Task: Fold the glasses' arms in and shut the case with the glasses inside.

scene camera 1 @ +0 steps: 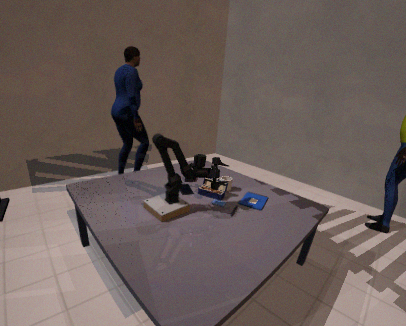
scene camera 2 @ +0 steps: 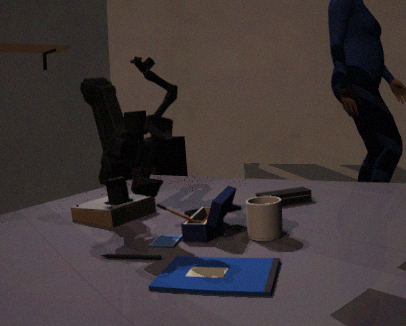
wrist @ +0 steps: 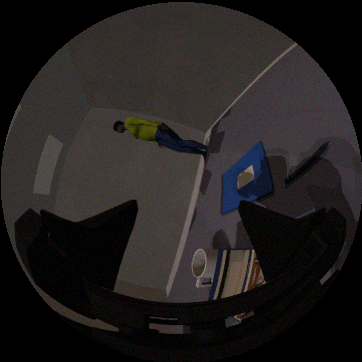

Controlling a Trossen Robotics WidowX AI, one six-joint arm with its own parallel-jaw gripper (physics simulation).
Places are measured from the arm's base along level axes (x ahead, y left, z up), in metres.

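Pixels of known places: gripper, between the fingertips: [scene camera 1: 228,173] [scene camera 2: 165,161] [wrist: 189,205]; arm's base, origin of its link: [scene camera 1: 172,200] [scene camera 2: 118,202].
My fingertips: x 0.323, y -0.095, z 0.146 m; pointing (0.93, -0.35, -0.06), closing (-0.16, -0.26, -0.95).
Note:
For each thing: its top centre in the pictures, then the offset to it from my fingertips. "spot": a spot on its surface instead.
- beige mug, a spot on its surface: [scene camera 2: 264,222] spot: dy +0.121, dx +0.165, dz -0.148 m
- blue book, centre of its top: [scene camera 2: 217,272] [wrist: 240,180] [scene camera 1: 254,199] dy -0.077, dx +0.192, dz -0.186 m
- light-blue cloth, centre of its top: [scene camera 2: 166,239] [scene camera 1: 218,202] dy +0.013, dx -0.038, dz -0.189 m
- dark pen, centre of its top: [wrist: 307,161] [scene camera 2: 129,254] dy -0.110, dx -0.023, dz -0.184 m
- dark oblong box, centre of its top: [scene camera 2: 283,191] dy +0.444, dx +0.025, dz -0.159 m
The dark blue glasses case [scene camera 1: 211,193] [scene camera 2: 195,232] [wrist: 216,280] stands open on the table, its lid [scene camera 2: 223,210] tilted up on the mug side. The brown glasses [scene camera 2: 175,212] [wrist: 257,272] are in the case, with one arm sticking up and out over the edge in scene camera 2; the other arm is hard to make out. My gripper [scene camera 1: 223,175] [wrist: 189,205] is open with nothing between its fingers. It is above the case in scene camera 1, turned sideways, one finger above the other. In the wrist view the right finger hides part of the case and glasses.
A beige mug [scene camera 1: 228,181] [scene camera 2: 264,222] [wrist: 199,263] stands close behind the lid. A blue book [scene camera 1: 260,200] [scene camera 2: 240,280] [wrist: 232,192], a light-blue cloth [scene camera 1: 218,203] [scene camera 2: 166,241] and a dark pen [scene camera 2: 132,257] [wrist: 307,164] lie nearby. A dark oblong box [scene camera 2: 295,196] lies farther back.

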